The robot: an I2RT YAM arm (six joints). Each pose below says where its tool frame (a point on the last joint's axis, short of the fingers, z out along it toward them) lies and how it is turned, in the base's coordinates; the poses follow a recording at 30 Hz.
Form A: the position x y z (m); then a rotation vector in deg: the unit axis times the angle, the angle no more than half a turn.
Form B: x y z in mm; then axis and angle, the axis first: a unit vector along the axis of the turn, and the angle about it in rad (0 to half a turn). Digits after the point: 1 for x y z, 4 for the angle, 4 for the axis.
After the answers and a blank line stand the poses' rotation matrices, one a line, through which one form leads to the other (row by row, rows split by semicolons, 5 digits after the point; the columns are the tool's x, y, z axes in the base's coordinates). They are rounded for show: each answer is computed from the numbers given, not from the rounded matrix.
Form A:
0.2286 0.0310 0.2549 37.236 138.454 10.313
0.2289 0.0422 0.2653 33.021 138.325 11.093
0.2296 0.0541 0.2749 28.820 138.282 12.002
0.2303 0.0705 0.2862 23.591 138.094 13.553
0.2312 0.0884 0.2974 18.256 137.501 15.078
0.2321 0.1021 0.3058 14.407 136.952 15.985
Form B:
228.6 31.0 254.9 0.2590 0.9632 0.0717 2.5088
228.9 42.2 265.3 0.2315 0.9697 0.0778 2.4896
229.6 54.1 274.9 0.2033 0.9754 0.0847 2.4742
230.3 70.5 286.2 0.1676 0.9811 0.0963 2.4565
231.2 88.4 297.4 0.1308 0.9855 0.1081 2.4352
232.1 102.1 305.8 0.1039 0.9879 0.1153 2.4196

-0.68517 0.40828 0.60320; 0.49314 0.86949 -0.02837; -0.53605 0.27803 -0.79709
-0.69869 0.35573 0.62071; 0.45011 0.89296 -0.00511; -0.55609 0.27582 -0.78402
-0.71166 0.30167 0.63446; 0.40647 0.91341 0.02162; -0.57300 0.27328 -0.77265
-0.72453 0.23087 0.64943; 0.35272 0.93370 0.06158; -0.59215 0.27369 -0.75792
-0.73054 0.15689 0.66460; 0.29718 0.94929 0.10258; -0.61481 0.27245 -0.74012
-0.73158 0.10351 0.67385; 0.25591 0.95782 0.13071; -0.63190 0.26807 -0.72721

